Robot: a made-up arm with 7 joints.
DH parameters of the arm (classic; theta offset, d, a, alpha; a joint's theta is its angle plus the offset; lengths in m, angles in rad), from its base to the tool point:
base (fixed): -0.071 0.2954 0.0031 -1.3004
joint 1: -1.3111 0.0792 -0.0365 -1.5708
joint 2: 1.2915 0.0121 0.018 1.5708
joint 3: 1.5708 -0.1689 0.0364 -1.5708
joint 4: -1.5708 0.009 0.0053 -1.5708
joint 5: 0 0.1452 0.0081 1.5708
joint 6: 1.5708 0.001 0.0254 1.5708
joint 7: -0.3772 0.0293 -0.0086 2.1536
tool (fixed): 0.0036 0.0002 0 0
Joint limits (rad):
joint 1: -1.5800..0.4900
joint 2: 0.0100..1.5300
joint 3: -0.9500..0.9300
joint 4: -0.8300..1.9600
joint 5: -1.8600..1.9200
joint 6: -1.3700..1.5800
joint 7: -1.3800..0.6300
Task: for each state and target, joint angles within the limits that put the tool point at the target. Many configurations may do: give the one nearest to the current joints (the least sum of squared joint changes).
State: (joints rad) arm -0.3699 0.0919 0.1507 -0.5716 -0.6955 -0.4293 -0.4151
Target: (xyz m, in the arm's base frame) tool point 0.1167 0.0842 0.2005
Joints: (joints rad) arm 0.0537 0.0100 -0.1944 -0.7258 -0.5705 -0.5452 -0.3725
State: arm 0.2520 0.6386 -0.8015 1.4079 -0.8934 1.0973 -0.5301
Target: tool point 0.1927 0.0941 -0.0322
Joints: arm -0.5073 0.3307 -0.8569 1.2321 -0.8730 0.9795 -0.6436
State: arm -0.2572 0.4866 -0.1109 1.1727 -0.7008 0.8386 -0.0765
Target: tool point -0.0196 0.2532 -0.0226
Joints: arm 0.2406 0.5106 -0.0069 1.0975 -0.7062 0.7622 -0.0545
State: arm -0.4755 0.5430 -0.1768 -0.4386 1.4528 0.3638 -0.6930
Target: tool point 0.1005 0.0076 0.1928
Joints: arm -0.0292 0.4394 -0.4951 -0.8300 1.1738 0.0948 -0.6846
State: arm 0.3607 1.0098 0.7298 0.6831 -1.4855 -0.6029 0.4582
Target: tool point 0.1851 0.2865 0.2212
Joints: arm -0.2074 0.9617 0.2839 0.3245 -1.3612 -0.5433 0.4845
